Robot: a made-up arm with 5 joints.
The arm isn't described. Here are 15 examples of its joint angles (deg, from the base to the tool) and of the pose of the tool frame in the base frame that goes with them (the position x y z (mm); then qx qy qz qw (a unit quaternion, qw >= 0)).
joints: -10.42 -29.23 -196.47 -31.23 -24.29
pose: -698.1 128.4 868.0 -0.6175 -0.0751 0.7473 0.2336
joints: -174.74 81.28 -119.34 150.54 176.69
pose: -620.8 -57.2 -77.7 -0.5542 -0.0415 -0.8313 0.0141
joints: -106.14 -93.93 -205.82 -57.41 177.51
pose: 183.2 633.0 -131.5 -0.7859 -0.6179 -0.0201 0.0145
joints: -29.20 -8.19 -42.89 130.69 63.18
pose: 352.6 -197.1 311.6 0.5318 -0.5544 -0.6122 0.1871
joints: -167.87 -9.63 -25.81 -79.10 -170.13
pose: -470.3 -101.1 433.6 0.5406 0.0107 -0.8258 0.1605
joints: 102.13 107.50 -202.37 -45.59 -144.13
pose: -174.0 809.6 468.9 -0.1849 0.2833 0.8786 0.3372
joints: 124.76 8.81 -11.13 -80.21 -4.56
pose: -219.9 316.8 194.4 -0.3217 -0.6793 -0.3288 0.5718
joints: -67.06 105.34 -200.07 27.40 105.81
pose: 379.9 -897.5 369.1 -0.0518 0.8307 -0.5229 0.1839
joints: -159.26 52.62 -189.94 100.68 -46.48
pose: -678.0 -256.8 905.5 0.5255 -0.7906 -0.0700 0.3064
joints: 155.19 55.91 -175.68 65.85 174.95
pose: -788.2 364.4 828.2 -0.8781 0.1529 0.4381 0.1168
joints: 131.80 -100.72 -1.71 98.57 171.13
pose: -164.3 183.7 437.6 -0.9411 0.3363 0.0296 0.0161
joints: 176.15 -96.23 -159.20 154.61 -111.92
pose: 788.6 -53.1 474.7 0.5158 -0.3743 -0.6527 0.4097
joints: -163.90 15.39 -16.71 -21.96 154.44
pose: -399.0 -115.2 28.7 -0.9154 -0.3483 0.2011 0.0166
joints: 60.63 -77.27 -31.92 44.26 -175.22
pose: 142.4 253.1 776.6 -0.3951 0.7455 0.2900 0.4517
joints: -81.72 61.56 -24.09 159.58 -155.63
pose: 7.0 -47.8 69.0 0.1185 0.0891 -0.4745 0.8677
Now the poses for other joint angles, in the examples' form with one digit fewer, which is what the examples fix.
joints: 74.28 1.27 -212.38 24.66 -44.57
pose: -111 -395 1156 0.029 0.048 -0.965 0.256
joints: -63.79 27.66 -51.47 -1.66 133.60
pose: 297 -603 85 0.147 0.964 -0.181 0.126
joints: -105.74 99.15 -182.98 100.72 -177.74
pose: -250 -886 123 -0.800 -0.581 -0.115 0.091
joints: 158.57 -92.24 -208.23 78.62 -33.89
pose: 825 -324 22 -0.039 0.355 -0.434 0.827
